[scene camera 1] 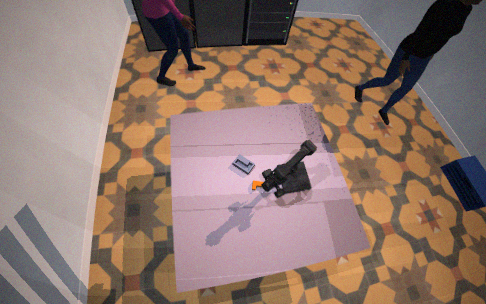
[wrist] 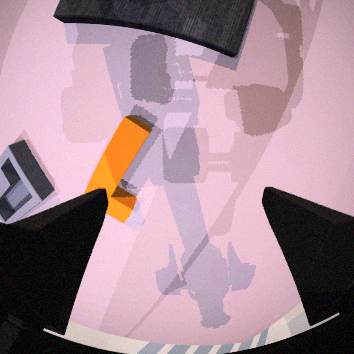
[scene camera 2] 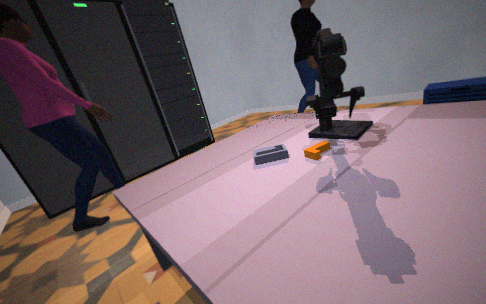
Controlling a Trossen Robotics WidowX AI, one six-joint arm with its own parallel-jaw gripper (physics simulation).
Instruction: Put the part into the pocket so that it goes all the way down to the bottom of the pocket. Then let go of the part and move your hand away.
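Where they show: gripper, between the fingertips: [wrist: 186,195] [scene camera 2: 335,119]; arm's base, origin of its link: [scene camera 2: 325,128].
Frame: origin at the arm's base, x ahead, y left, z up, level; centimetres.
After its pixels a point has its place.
The orange L-shaped part [scene camera 1: 257,185] @(x 26.0, y 3.0, z 0.0 cm) [scene camera 2: 313,151] @(x 29.0, y 2.9, z 0.6 cm) [wrist: 120,157] @(x 22.1, y 3.7, z 0.6 cm) lies flat on the table, apart from the pocket block. The grey block [scene camera 1: 248,170] @(x 28.1, y -9.4, z 1.2 cm) [scene camera 2: 271,159] @(x 33.0, y -13.4, z -1.4 cm) [wrist: 38,167] @(x 25.6, y -9.9, z -2.0 cm) has the pocket, an L-shaped recess open at the top. It shows in part at the left edge of the wrist view, where the left finger borders it. My gripper [scene camera 1: 272,184] @(x 20.8, y 9.7, z 9.8 cm) [scene camera 2: 336,115] @(x 20.8, y 9.7, z 9.8 cm) [wrist: 186,195] @(x 20.8, y 9.7, z 9.8 cm) is open and empty above the table. In the wrist view the left fingertip overlaps the picture of the part's lower end, and the right finger is well to the right of it.
The pink table top [scene camera 1: 300,250] @(x 15.9, y 53.1, z -2.4 cm) [scene camera 2: 240,225] @(x 69.5, y -3.7, z -2.4 cm) [wrist: 285,210] bears the arm's dark base plate [scene camera 1: 301,183] @(x -5.6, y 12.5, z -0.7 cm) [scene camera 2: 345,130] @(x 2.3, y 9.0, z -0.6 cm) [wrist: 155,17] @(x 6.9, y 5.5, z -0.4 cm), near the part. The arm's shadow falls across the table. Two people and dark server cabinets [scene camera 1: 220,22] [scene camera 2: 105,75] stand beyond the table.
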